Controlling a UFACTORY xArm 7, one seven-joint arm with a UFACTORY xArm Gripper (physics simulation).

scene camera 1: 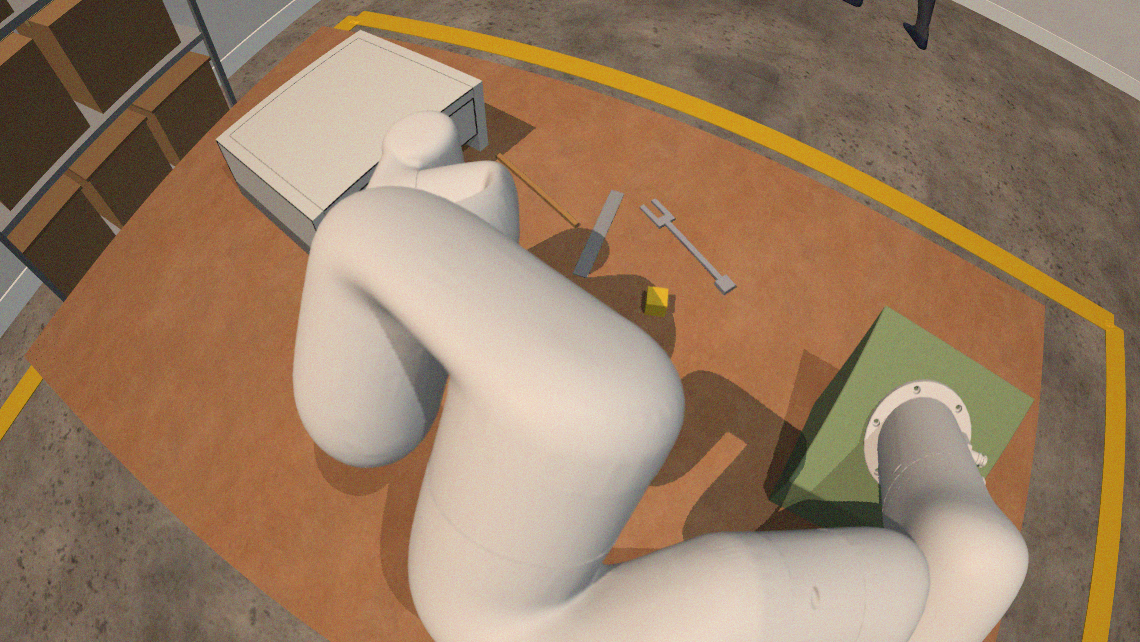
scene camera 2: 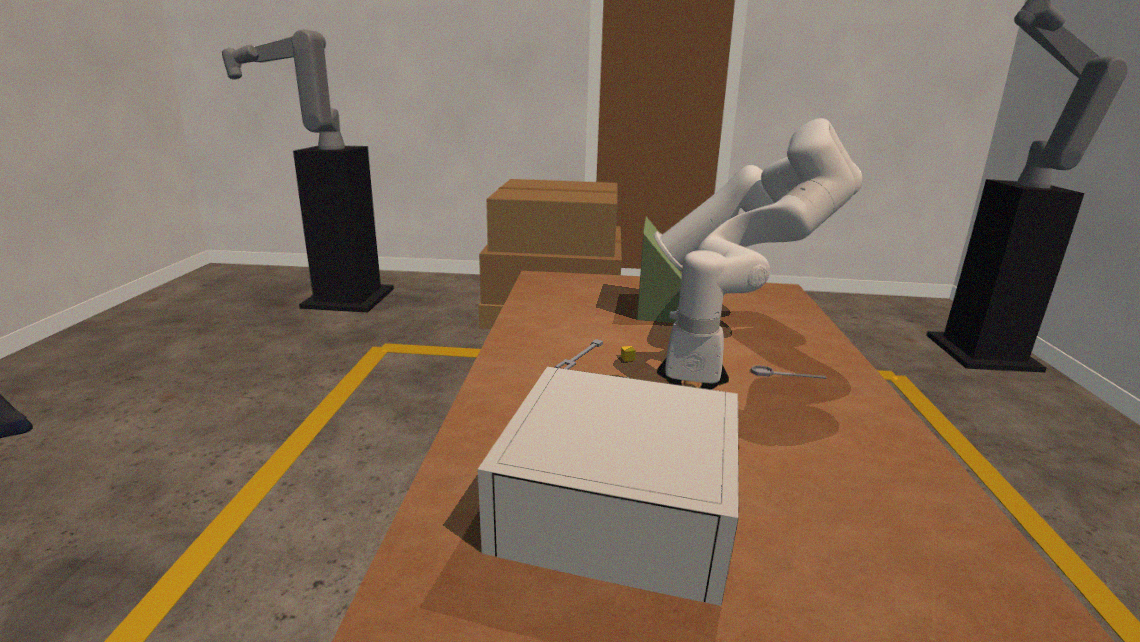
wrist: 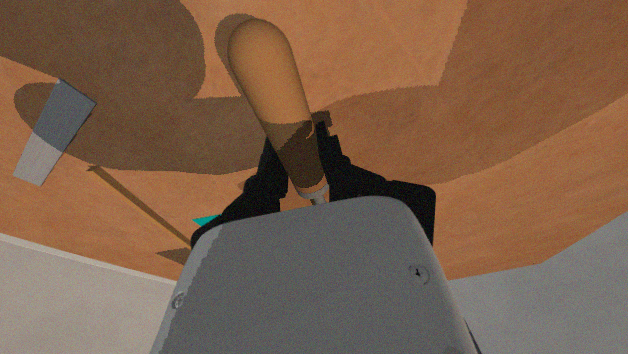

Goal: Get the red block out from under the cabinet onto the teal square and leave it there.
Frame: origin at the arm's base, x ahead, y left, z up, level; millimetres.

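Where they show: gripper, between the fingertips: (wrist: 301, 143); arm's base, origin of its link: (scene camera 1: 917, 437) (scene camera 2: 668, 252).
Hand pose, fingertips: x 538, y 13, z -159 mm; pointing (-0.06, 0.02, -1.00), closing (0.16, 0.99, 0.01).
Each offset is from my fingertips to the top centre of the thing. "spot": to the spot under its first point.
My gripper (scene camera 2: 692, 383) (wrist: 301, 143) is shut on the wooden handle @(spot: dx -59, dy +13, dz +32 mm) (wrist: 265, 70) of a tool, low over the table. A short piece of the tool's metal shaft @(spot: dx +52, dy -8, dz +20 mm) (wrist: 318, 199) shows; its far end is hidden behind the gripper body in the wrist view. The white cabinet @(dx +299, dy -135, dz +134 mm) (scene camera 1: 351, 119) (scene camera 2: 614, 438) stands at the far end of the table from the arm's base, with the gripper close to its open front. A small corner of the teal square @(spot: dx +50, dy -166, dz -1 mm) (wrist: 204, 220) shows left of the gripper in the wrist view; the arm hides it in scene camera 1. The red block does not show in any view.
A yellow block @(dx -200, dy -115, dz +24 mm) (scene camera 1: 656, 301) (scene camera 2: 627, 353), a grey flat bar @(dx -90, dy -186, dz +0 mm) (scene camera 1: 598, 233) (wrist: 55, 131), a thin wooden stick @(dx +21, dy -211, dz +6 mm) (scene camera 1: 538, 189) (wrist: 142, 205) and a forked grey tool @(dx -201, dy -221, dz +7 mm) (scene camera 1: 694, 248) (scene camera 2: 579, 353) lie to one side. A grey spoon-like tool @(dx -165, dy +235, dz +7 mm) (scene camera 2: 801, 374) lies on the other.
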